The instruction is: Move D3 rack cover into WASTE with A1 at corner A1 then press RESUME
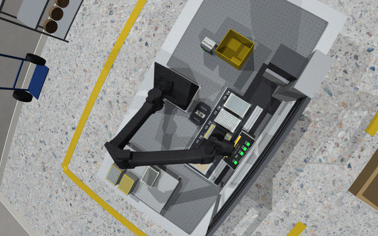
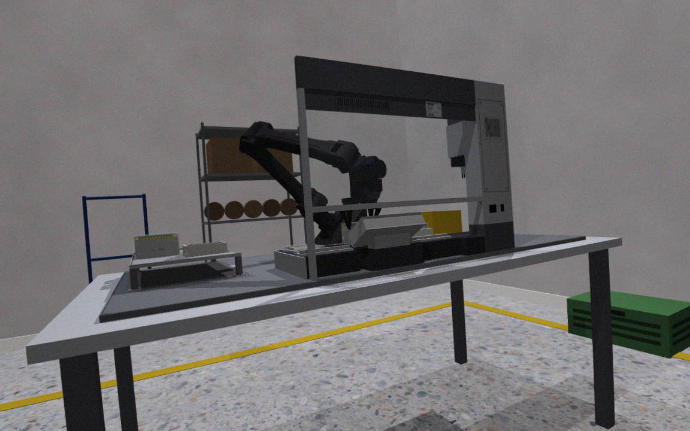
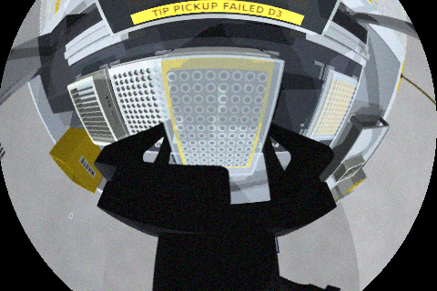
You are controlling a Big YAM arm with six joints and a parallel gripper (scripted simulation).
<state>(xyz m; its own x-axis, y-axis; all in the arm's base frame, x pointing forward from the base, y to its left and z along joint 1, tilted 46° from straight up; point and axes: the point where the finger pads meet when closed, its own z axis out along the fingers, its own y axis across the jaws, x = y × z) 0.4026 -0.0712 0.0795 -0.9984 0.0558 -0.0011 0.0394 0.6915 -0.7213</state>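
The tip rack is 1 cm to the right of my hand and 1 cm below it. The rest, counted from my hand: plate: 10 cm to the left, 5 cm below; frame bar: 19 cm ahead, 4 cm to the left, 6 cm above; clear cover: 1 cm above.
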